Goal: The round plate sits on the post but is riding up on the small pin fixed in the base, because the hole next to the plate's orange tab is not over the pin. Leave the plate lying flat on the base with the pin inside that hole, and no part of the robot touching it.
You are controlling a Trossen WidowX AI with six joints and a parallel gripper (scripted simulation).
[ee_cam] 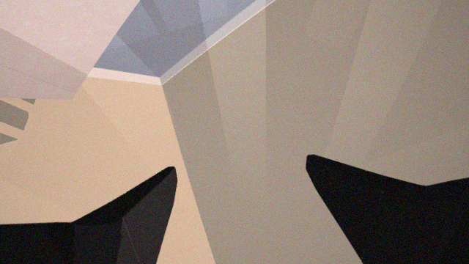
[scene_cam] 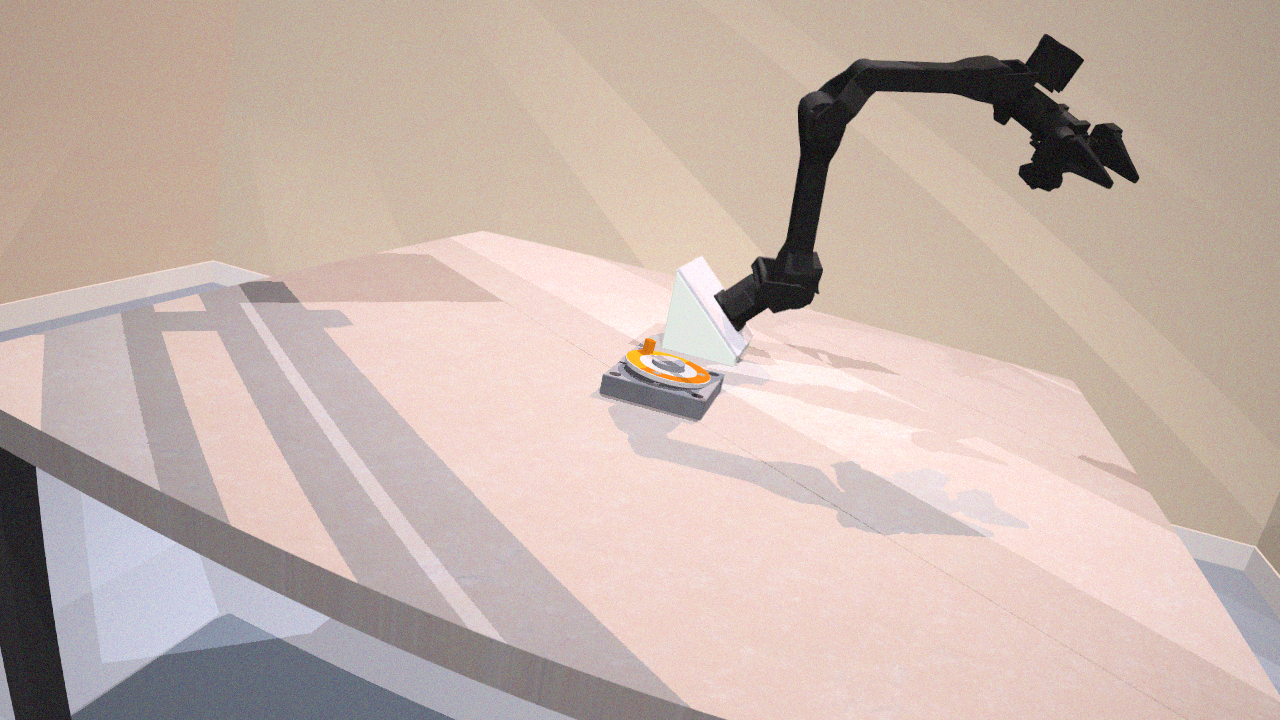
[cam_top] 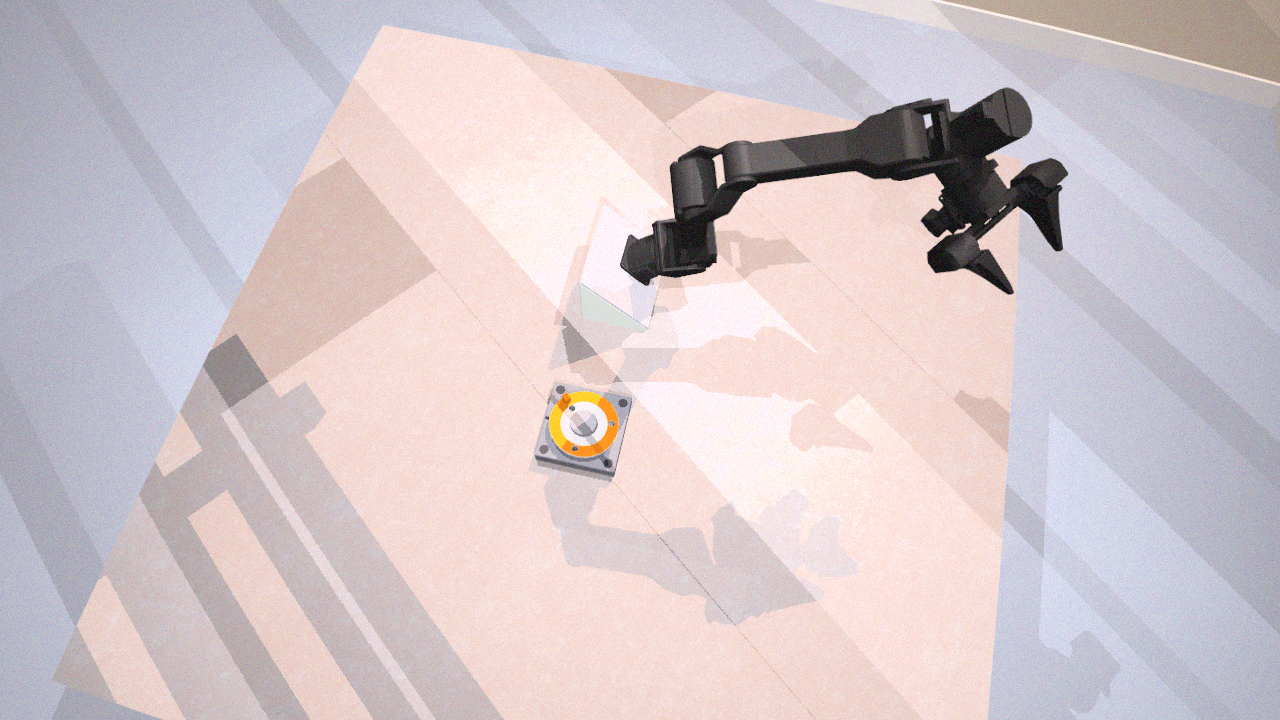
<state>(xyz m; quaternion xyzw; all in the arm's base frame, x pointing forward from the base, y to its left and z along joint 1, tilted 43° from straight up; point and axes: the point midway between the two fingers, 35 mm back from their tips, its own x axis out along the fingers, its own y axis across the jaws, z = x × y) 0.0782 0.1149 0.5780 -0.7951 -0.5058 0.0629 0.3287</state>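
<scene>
The square grey base lies 52 cm to the right of my gripper tip, 36 cm below it and 20 cm ahead of it.
</scene>
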